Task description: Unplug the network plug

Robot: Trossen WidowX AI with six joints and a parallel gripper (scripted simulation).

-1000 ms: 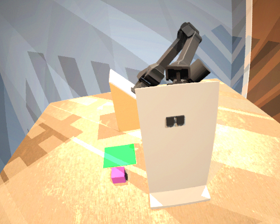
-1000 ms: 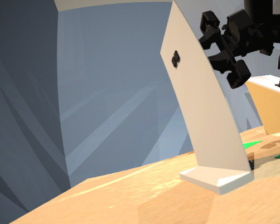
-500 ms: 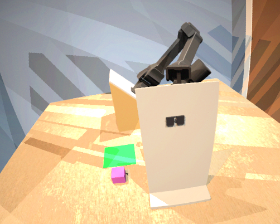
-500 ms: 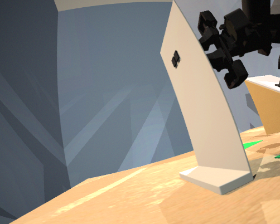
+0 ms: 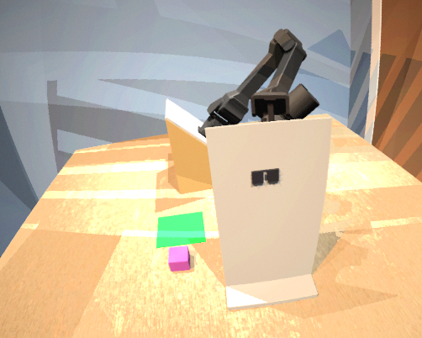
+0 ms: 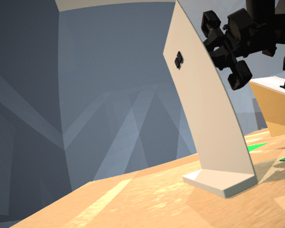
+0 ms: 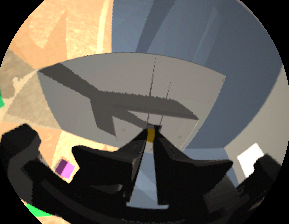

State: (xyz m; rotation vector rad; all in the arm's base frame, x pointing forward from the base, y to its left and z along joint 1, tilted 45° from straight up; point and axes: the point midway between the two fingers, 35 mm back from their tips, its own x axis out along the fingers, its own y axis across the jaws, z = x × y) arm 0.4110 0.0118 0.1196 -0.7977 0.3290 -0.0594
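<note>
Now: the green marked square 250 mm below my gripper tip, 190 mm behind it and 180 mm to the right of it. Also, from my gripper tip: network plug 10 mm ahead; upright white panel 100 mm below, 20 mm ahead, 10 mm to the right.
</note>
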